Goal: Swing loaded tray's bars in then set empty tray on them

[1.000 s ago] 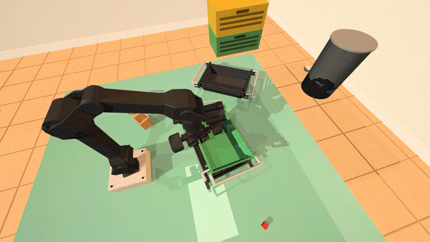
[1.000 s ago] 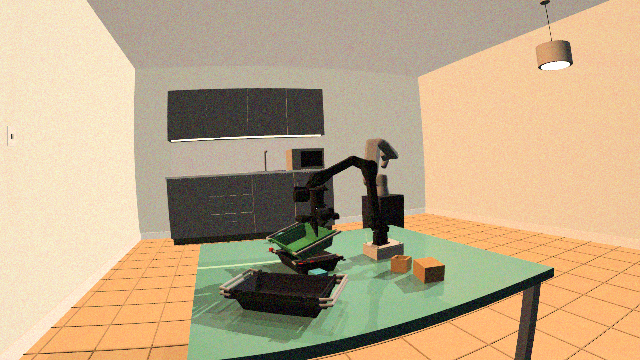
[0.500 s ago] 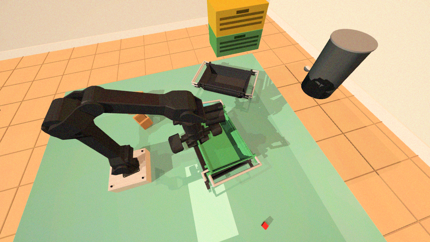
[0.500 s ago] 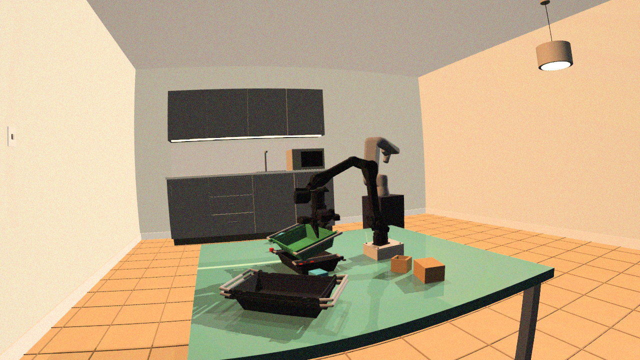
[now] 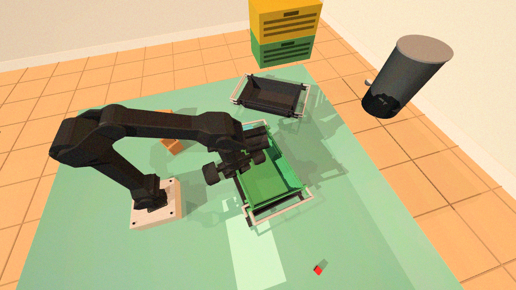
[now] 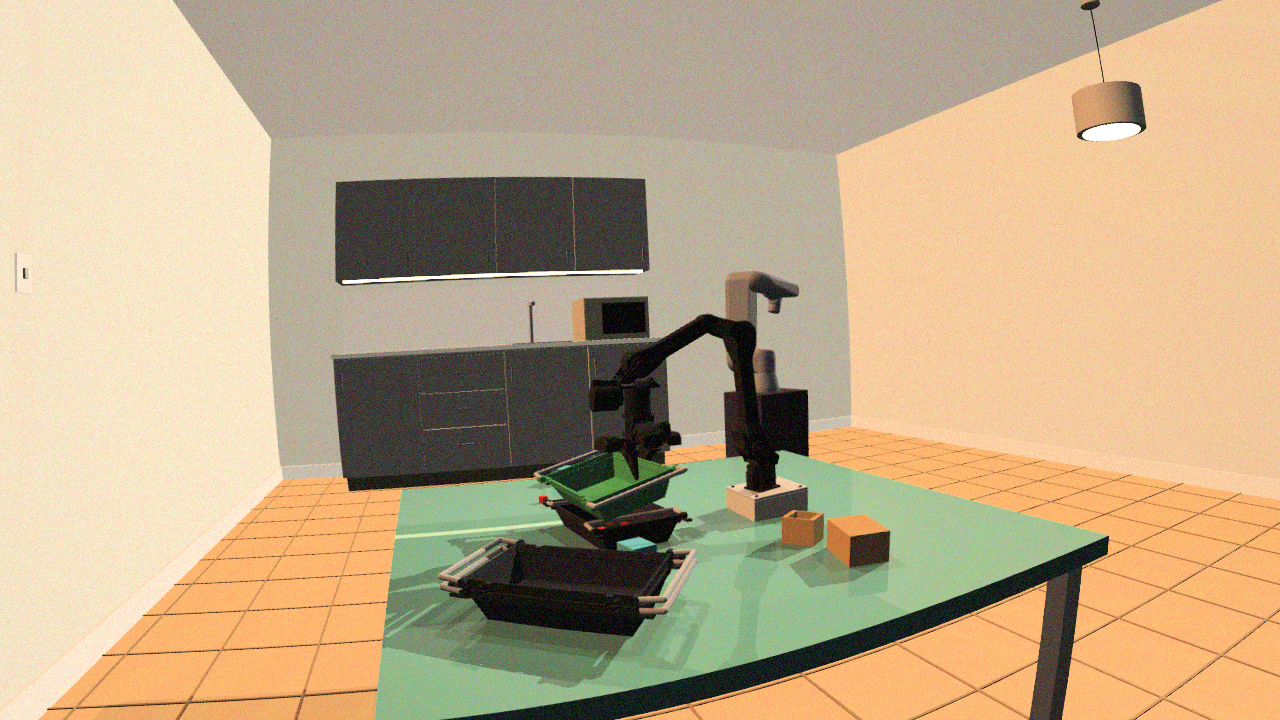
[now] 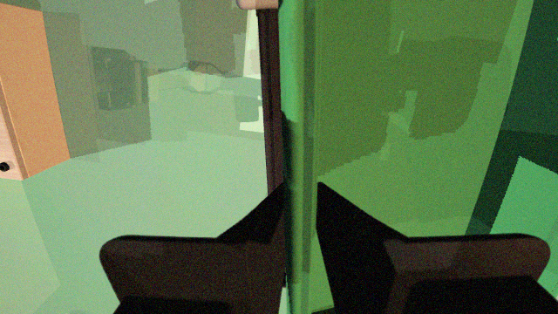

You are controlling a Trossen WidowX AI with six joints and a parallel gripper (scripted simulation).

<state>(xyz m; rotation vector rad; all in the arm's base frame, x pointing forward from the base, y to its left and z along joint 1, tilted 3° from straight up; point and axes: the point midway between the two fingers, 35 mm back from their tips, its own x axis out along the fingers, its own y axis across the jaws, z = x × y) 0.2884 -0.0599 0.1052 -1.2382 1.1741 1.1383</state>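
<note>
My gripper tip is 80 mm short of the green tray and 10 mm below it.
</note>
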